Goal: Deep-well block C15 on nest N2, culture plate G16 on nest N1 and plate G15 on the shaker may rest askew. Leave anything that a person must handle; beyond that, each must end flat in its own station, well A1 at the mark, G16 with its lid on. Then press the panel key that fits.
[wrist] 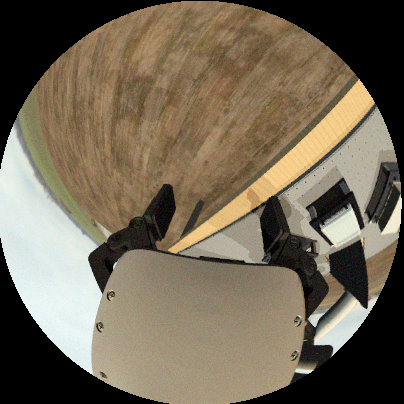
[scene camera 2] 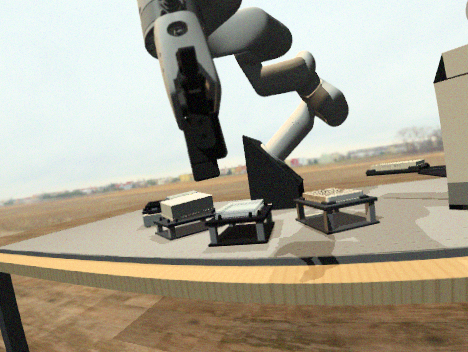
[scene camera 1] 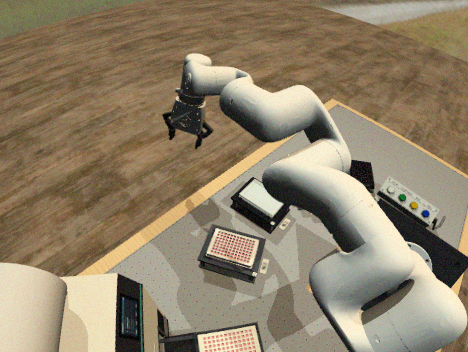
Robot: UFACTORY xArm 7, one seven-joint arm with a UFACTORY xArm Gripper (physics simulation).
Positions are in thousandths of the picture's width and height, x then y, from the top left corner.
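Note:
Button box (scene camera 1: 841,547), visible. My gripper (scene camera 2: 446,487) and (scene camera 1: 394,405): open, holding nothing.

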